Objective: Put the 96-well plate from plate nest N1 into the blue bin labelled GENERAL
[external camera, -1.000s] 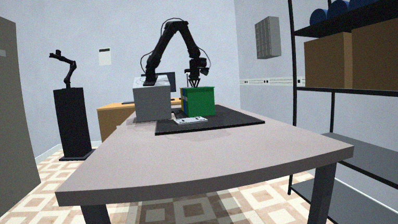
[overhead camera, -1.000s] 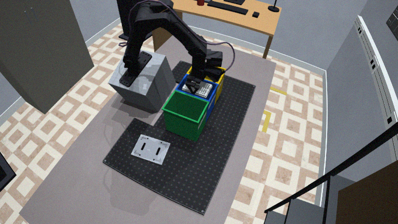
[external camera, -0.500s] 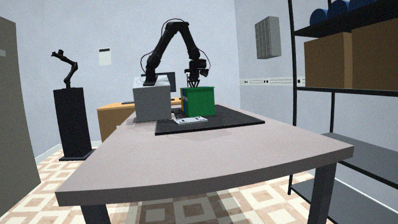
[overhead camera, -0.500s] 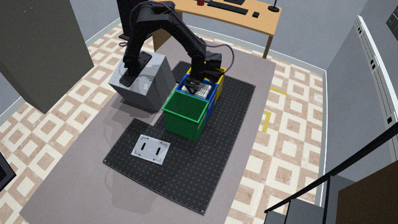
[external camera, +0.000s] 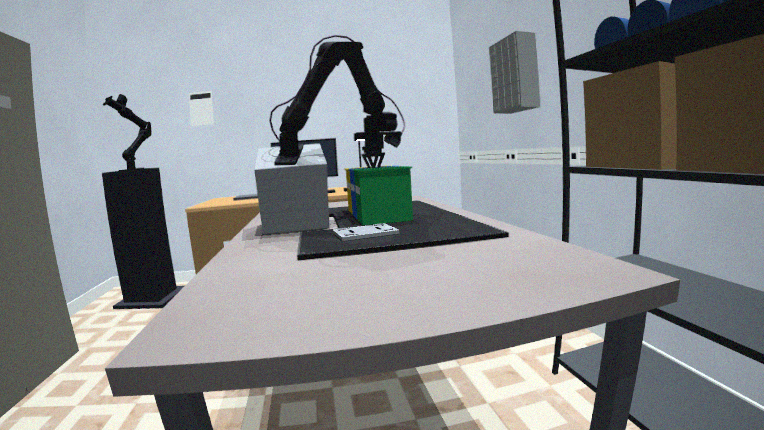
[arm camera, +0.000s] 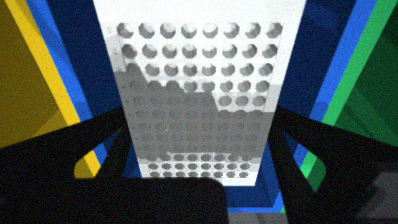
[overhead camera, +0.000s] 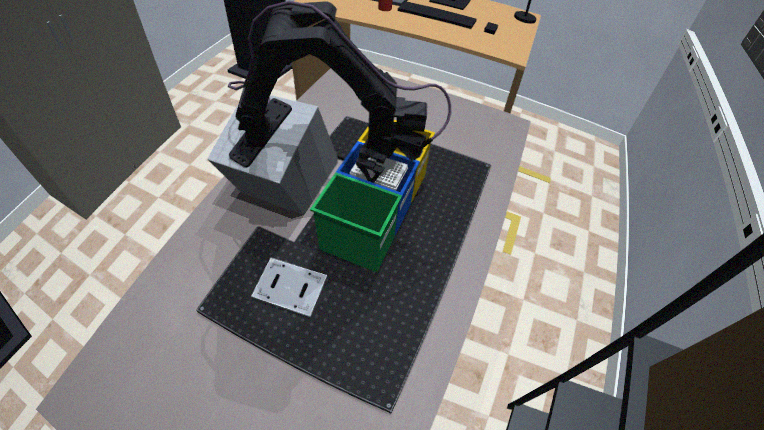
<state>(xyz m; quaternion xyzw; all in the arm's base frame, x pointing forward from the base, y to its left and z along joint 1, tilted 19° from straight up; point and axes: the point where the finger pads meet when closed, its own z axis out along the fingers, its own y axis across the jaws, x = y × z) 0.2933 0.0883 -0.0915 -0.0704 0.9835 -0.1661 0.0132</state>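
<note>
The white 96-well plate lies right at my hand. Also, from my hand: blue bin: 80 mm below; then yellow bin: 20 mm behind, 130 mm to the left, 80 mm below; then green bin: 20 mm ahead, 130 mm to the right, 80 mm below.
</note>
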